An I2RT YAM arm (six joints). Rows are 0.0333 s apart.
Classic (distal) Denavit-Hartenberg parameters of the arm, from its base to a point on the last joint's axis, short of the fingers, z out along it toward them. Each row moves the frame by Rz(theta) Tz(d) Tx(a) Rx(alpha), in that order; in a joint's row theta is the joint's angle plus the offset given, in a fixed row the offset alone. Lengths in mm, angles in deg.
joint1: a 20  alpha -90  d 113.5  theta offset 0
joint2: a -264  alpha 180  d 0  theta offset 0
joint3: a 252.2  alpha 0  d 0  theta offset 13.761
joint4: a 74  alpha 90  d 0  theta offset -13.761
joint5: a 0  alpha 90  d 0  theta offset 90
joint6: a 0  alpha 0  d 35.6  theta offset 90
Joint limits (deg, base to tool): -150..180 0..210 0..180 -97..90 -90..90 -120..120
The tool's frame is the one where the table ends.
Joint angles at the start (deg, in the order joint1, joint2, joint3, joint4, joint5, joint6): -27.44, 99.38, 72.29, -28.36, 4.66, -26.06
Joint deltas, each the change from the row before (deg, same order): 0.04, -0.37, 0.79, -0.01, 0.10, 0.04; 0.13, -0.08, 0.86, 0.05, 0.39, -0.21; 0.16, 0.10, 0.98, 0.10, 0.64, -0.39; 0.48, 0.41, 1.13, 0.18, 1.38, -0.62; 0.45, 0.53, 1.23, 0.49, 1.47, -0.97; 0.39, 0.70, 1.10, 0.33, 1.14, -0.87; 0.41, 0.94, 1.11, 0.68, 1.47, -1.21; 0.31, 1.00, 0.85, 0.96, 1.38, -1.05; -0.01, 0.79, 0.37, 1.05, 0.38, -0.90; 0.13, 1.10, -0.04, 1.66, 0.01, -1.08; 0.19, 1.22, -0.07, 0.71, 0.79, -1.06; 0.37, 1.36, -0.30, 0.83, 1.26, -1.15
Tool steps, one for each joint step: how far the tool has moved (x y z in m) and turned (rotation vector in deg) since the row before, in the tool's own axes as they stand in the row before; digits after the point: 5 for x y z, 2 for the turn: -0.00416, -0.00224, -0.00467, 0.57, -1.00, 0.10; -0.00436, -0.00174, -0.00313, 0.72, -0.76, -0.23; -0.00473, -0.00184, -0.00239, 0.93, -0.64, -0.42; -0.00580, -0.00041, -0.00108, 1.39, -0.34, -0.89; -0.00645, -0.00101, -0.00064, 1.62, -0.53, -1.15; -0.00523, -0.00041, 0.00090, 1.15, -0.25, -1.05; -0.00543, -0.00031, 0.00238, 1.49, -0.18, -1.36; -0.00433, -0.00013, 0.00363, 1.44, -0.12, -1.11; -0.00188, -0.00044, 0.00406, 0.65, -0.32, -0.75; -0.00120, 0.00225, 0.00692, 0.22, -0.49, -1.06; 0.00081, 0.00373, 0.00762, 0.25, 0.81, -1.33; 0.00122, 0.00582, 0.00867, 0.41, 1.18, -1.62
